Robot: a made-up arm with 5 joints. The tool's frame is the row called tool. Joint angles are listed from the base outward. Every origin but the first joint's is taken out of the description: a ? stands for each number. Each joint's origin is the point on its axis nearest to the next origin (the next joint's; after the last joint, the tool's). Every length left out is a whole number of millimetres.
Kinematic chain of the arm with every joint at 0, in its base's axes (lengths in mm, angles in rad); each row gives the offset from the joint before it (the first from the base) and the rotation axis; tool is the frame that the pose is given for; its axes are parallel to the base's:
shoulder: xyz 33 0 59 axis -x
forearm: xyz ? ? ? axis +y
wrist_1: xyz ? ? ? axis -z
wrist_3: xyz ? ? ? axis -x
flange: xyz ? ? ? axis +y
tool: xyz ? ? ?
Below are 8 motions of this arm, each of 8 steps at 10 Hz.
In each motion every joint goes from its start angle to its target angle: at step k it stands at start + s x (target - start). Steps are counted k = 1, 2, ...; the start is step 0. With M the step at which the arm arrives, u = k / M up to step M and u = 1 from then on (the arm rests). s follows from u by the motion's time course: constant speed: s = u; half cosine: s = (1 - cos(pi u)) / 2; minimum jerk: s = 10 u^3 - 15 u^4 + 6 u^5.
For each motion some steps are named. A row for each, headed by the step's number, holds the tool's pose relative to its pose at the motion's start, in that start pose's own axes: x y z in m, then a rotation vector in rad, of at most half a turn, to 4 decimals.
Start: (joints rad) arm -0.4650 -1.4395 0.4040 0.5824 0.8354
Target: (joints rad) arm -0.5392 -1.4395 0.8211 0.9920 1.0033
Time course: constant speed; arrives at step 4
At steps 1, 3, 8:
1: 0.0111 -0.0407 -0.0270 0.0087 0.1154 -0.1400
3: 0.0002 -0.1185 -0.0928 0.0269 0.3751 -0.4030
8: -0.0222 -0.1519 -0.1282 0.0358 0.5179 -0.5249

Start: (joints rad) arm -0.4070 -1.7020 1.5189 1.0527 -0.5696
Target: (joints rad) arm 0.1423 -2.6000 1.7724 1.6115 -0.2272
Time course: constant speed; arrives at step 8
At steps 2, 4, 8:
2: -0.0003 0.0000 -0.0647 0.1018 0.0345 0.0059
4: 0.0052 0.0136 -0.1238 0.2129 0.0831 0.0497
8: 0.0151 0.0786 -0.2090 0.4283 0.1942 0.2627

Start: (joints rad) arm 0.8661 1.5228 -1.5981 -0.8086 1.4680
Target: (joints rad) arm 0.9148 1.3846 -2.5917 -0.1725 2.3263
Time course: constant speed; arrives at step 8
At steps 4, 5, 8:
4: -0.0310 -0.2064 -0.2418 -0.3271 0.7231 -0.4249
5: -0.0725 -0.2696 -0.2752 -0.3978 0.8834 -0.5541
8: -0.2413 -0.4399 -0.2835 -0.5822 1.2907 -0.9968

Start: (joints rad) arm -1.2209 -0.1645 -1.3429 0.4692 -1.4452
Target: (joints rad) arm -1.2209 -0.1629 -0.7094 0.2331 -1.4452
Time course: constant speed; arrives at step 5
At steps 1, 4, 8:
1: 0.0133 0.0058 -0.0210 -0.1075 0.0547 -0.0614
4: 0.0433 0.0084 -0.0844 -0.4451 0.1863 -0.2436
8: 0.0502 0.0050 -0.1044 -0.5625 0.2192 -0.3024

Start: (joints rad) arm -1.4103 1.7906 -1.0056 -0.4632 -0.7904
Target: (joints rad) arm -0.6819 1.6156 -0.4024 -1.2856 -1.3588
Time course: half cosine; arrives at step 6
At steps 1, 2, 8:
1: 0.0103 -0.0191 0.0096 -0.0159 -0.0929 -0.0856
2: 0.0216 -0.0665 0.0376 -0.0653 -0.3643 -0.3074
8: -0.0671 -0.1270 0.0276 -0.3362 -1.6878 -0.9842

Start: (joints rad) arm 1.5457 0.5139 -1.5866 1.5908 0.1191
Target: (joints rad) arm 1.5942 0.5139 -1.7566 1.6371 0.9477
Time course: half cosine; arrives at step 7
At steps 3, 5, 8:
3: 0.0258 0.0067 -0.0845 -0.0207 0.2648 0.0094
5: 0.0303 0.0100 -0.1787 -0.0446 0.5526 0.0115
8: 0.0245 0.0101 -0.2196 -0.0553 0.6806 0.0096

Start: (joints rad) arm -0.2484 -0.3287 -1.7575 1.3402 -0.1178
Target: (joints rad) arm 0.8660 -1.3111 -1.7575 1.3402 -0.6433
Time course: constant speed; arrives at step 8
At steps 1, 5, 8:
1: -0.0350 0.1020 0.0175 -0.0718 -0.0829 0.1703
5: -0.3570 0.3898 0.0694 -0.2491 -0.5625 0.8585
8: -0.6844 0.4002 0.0532 -0.2616 -1.0521 1.3422

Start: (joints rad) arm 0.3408 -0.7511 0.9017 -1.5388 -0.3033
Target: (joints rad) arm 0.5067 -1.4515 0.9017 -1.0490 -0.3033
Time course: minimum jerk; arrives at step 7
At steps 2, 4, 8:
2: -0.0045 -0.0092 0.0054 0.0214 0.0121 0.0739
4: -0.0172 -0.0436 0.0217 0.1018 0.0261 0.3143
8: -0.0237 -0.0727 0.0312 0.1731 0.0102 0.4808

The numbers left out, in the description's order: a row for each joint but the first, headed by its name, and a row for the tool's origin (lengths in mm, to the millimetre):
forearm: 0 310 -11
wrist_1: -183 0 16
wrist_3: -66 31 0
flange: 0 65 -102
tool: 281 0 114

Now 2 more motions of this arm.
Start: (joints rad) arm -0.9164 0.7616 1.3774 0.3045 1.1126
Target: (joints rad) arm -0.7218 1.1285 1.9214 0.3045 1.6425
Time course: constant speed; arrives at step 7
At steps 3, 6, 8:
3: 0.0123 -0.0682 -0.0718 0.2231 0.2717 -0.2522
6: -0.0107 -0.1031 -0.1481 0.5202 0.5045 -0.4484
8: -0.0223 -0.1049 -0.1717 0.6337 0.5708 -0.4988

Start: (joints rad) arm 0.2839 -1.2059 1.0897 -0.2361 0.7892
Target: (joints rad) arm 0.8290 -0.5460 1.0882 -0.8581 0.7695
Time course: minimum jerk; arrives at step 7
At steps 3, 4, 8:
3: -0.0256 -0.0295 -0.0110 -0.1322 0.0807 0.0900
4: -0.0396 -0.0525 -0.0152 -0.2231 0.1312 0.1351
8: -0.0520 -0.0852 -0.0167 -0.3437 0.1841 0.1744

